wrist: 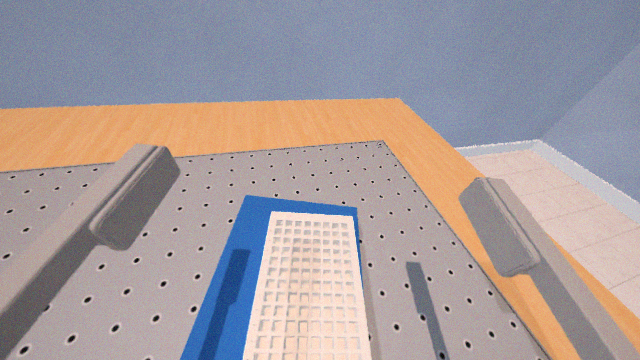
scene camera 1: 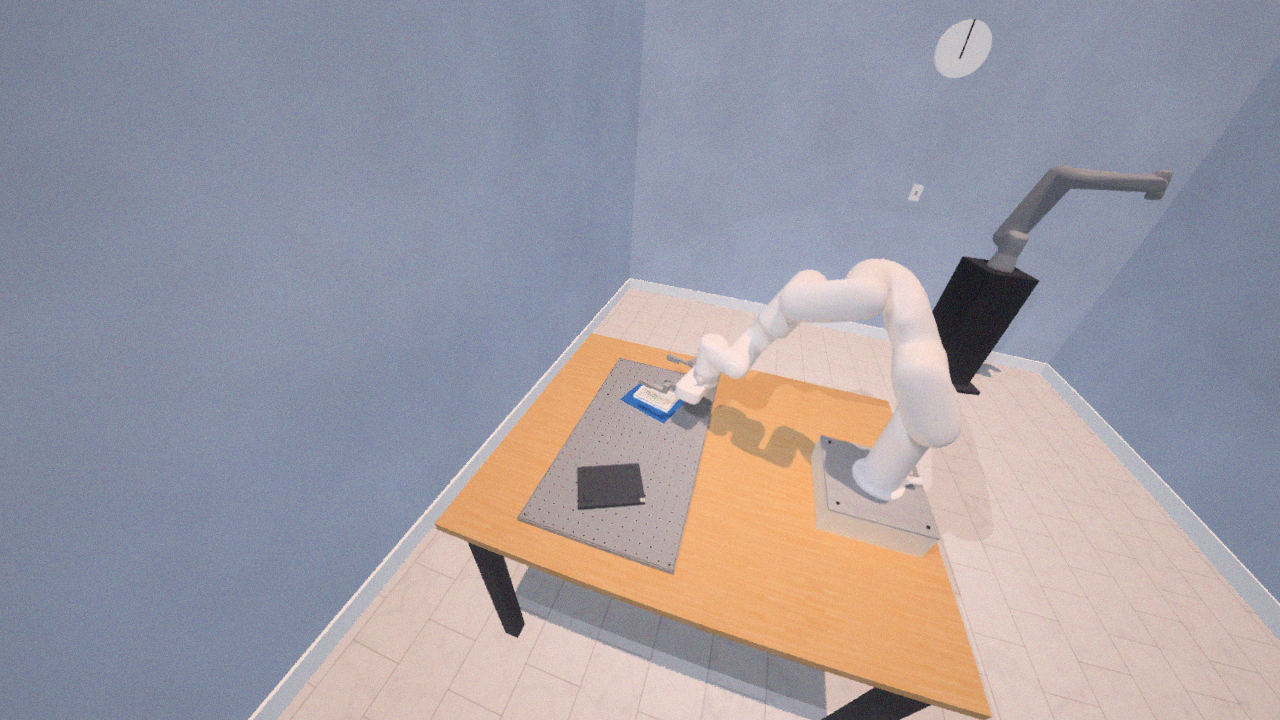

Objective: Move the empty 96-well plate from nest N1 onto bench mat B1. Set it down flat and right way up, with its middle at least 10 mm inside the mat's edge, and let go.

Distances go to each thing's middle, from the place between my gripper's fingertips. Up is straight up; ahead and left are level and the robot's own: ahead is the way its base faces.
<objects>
The white 96-well plate [wrist: 309, 292] is 11 cm below my hand, 2 cm behind it and 1 cm to the left of it. Also, from my hand: dark nest N1 [scene camera 1: 608, 486]: 37 cm to the left, 11 cm below, 7 cm ahead.
</objects>
